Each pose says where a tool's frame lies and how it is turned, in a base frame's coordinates. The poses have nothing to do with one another.
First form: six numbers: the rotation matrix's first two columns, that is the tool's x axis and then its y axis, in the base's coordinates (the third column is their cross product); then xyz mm.
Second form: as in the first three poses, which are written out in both.
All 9 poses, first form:
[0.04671 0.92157 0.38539 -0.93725 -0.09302 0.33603 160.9 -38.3 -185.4]
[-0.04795 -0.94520 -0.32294 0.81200 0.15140 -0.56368 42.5 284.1 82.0]
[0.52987 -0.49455 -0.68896 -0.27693 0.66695 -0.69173 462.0 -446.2 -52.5]
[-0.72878 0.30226 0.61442 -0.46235 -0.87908 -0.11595 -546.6 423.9 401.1]
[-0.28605 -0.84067 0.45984 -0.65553 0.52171 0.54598 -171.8 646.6 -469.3]
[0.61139 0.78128 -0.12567 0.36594 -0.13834 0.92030 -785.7 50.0 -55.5]
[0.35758 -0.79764 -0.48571 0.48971 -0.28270 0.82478 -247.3 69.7 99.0]
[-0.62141 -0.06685 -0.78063 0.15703 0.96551 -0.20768 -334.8 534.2 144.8]
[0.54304 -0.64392 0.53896 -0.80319 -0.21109 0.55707 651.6 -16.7 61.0]
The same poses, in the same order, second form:
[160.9 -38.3 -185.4 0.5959 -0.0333 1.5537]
[42.5 284.1 82.0 -0.2254 0.7431 -1.4434]
[462.0 -446.2 -52.5 -0.8698 1.0380 -0.1515]
[-546.6 423.9 401.1 0.8466 -0.3664 2.5622]
[-171.8 646.6 -469.3 1.2144 -2.0356 -0.3252]
[-785.7 50.0 -55.5 1.7418 0.9424 0.4732]
[-247.3 69.7 99.0 1.3560 -0.3091 -1.2859]
[-334.8 534.2 144.8 0.0630 2.2190 -0.3209]
[651.6 -16.7 61.0 1.9373 -1.1750 0.2387]

